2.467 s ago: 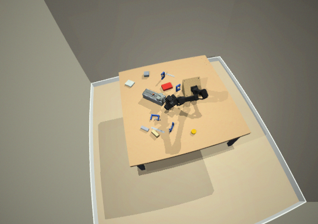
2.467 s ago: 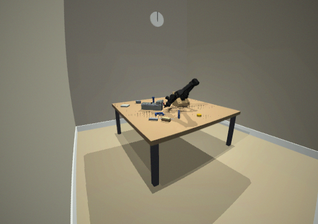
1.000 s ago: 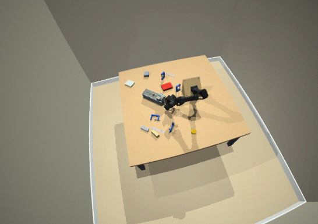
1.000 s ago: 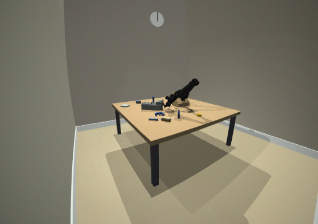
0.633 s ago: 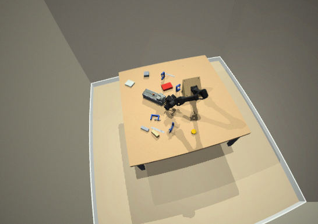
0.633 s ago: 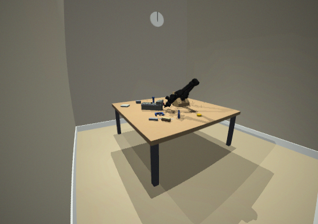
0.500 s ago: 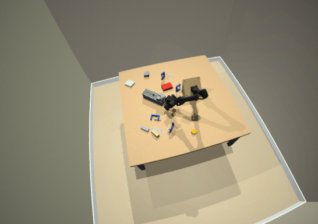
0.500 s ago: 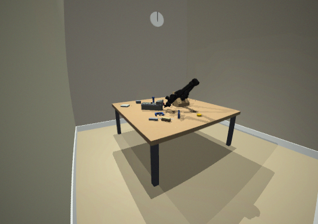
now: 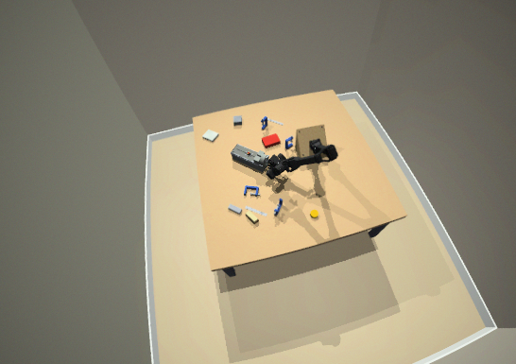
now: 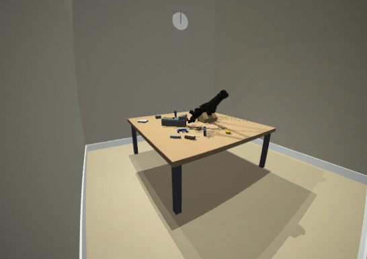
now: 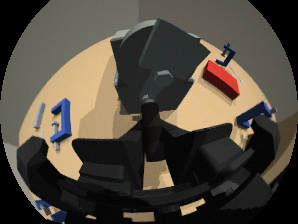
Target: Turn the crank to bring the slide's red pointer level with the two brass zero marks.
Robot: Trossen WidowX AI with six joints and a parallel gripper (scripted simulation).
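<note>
Now: gripper tip 30 mm below the dark crank handle, 10 mm to the right of it and 10 mm past it. Round my gripper tip: red pointer: 120 mm to the right, 110 mm ahead, 50 mm above; tan block: 320 mm to the left, 190 mm ahead, 20 mm below; yellow disc: 400 mm to the left, 190 mm behind, 30 mm below.
</note>
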